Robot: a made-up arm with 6 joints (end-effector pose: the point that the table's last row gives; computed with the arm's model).
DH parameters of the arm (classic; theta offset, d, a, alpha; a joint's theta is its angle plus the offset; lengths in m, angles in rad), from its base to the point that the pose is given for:
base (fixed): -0.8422 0 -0.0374 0
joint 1: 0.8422 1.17 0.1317 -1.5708
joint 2: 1.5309 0 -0.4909 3.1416
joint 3: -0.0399 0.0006 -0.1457 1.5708
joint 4: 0 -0.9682 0.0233 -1.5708
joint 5: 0 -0.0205 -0.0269 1.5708
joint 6: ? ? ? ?
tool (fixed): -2.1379 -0.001 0 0
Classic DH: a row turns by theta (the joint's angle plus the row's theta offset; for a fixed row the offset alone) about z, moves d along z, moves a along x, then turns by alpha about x.
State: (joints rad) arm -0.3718 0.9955 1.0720 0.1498 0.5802 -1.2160
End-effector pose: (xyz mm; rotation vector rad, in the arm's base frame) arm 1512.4 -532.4 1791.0 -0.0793 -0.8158 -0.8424
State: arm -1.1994 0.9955 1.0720 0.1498 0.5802 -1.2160
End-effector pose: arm 602.7 -1483.2 1791.0 -0.4377 -0.7813 -1.6177
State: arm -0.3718 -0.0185 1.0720 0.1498 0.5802 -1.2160
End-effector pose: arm 360.5 -83.3 2775.1 0.0006 -1.8559 -0.7026
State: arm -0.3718 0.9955 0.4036 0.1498 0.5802 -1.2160
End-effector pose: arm 1486.2 -522.2 1034.6 -0.1188 -0.1276 -0.8457
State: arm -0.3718 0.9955 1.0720 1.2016 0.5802 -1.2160
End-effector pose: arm 1545.4 -465.9 1705.3 -1.1060 -0.7963 -0.4127
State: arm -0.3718 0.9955 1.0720 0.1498 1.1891 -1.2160
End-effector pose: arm 1413.7 -483.4 1848.0 -0.0034 -1.4284 -0.6892
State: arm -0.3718 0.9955 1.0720 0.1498 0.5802 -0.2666
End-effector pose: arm 1511.9 -533.2 1791.3 -1.0662 -0.8865 -1.0083
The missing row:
joint 6: -0.3474 -0.2053 0.0002 1.4471
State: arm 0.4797 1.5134 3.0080 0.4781 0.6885 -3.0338
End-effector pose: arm 343.6 306.9 2342.9 1.3374 -1.0439 1.4623
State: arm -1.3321 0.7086 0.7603 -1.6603 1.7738 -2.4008
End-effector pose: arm 119.6 -1303.3 1753.2 -0.8320 2.6800 0.4154
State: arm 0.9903 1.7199 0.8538 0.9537 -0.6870 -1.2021
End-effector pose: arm 824.3 1144.8 278.8 -1.6827 0.2085 0.4901
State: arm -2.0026 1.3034 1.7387 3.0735 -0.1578 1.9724
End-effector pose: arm -712.2 -1409.1 1970.4 -0.6090 -0.7287 -2.4357
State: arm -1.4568 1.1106 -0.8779 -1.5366 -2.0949 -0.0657
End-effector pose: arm 227.4 -292.1 529.5 2.3870 0.3173 0.1544
